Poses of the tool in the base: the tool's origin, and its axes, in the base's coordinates. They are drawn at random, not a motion.
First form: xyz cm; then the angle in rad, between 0 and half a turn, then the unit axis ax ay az.
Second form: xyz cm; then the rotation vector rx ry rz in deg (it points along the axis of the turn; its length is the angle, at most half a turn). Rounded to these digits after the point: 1 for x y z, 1 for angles.
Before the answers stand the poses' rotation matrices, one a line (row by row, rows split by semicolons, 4 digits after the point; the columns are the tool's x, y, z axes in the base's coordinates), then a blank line. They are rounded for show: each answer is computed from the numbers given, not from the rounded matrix.
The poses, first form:
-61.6 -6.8 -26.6 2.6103 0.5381 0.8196 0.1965
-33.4 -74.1 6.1 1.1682 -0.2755 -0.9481 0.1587
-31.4 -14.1 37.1 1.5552 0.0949 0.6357 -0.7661
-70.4 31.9 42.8 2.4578 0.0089 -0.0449 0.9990
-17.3 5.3 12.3 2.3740 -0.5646 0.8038 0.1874
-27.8 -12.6 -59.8 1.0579 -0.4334 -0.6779 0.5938
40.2 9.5 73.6 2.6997 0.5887 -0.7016 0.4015
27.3 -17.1 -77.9 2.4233 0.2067 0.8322 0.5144
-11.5 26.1 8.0 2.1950 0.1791 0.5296 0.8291
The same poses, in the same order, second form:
-0.3229 0.7218 0.6122; 0.9209 0.3889 0.0273; -0.2184 0.5726 -0.7902
0.4380 0.0129 -0.8989; 0.3049 0.9385 0.1620; 0.8457 -0.3450 0.4071
0.0245 0.8254 0.5640; -0.7066 0.4134 -0.5743; -0.7072 -0.3845 0.5933
-0.7750 -0.6318 -0.0126; 0.6304 -0.7716 -0.0852; 0.0441 -0.0740 0.9963
-0.1714 -0.9105 0.3762; -0.6503 0.3914 0.6511; -0.7401 -0.1330 -0.6592
0.5864 -0.3678 -0.7217; 0.6670 0.7248 0.1726; 0.4596 -0.5827 0.6703
-0.2441 -0.9581 0.1500; -0.6147 0.0332 -0.7881; 0.7501 -0.2846 -0.5970
-0.6780 -0.0370 0.7341; 0.6401 0.4612 0.6144; -0.3613 0.8865 -0.2890
-0.5336 -0.5225 0.6650; 0.8231 -0.1400 0.5504; -0.1945 0.8411 0.5048

-61.6 -6.8 -26.6 80.5 122.6 29.4
-33.4 -74.1 6.1 -18.4 -63.5 10.6
-31.4 -14.1 37.1 8.5 56.6 -68.3
-70.4 31.9 42.8 1.3 -6.3 140.7
-17.3 5.3 12.3 -76.8 109.3 25.5
-27.8 -12.6 -59.8 -26.3 -41.1 36.0
40.2 9.5 73.6 91.1 -108.5 62.1
27.3 -17.1 -77.9 28.7 115.6 71.4
-11.5 26.1 8.0 22.5 66.6 104.3

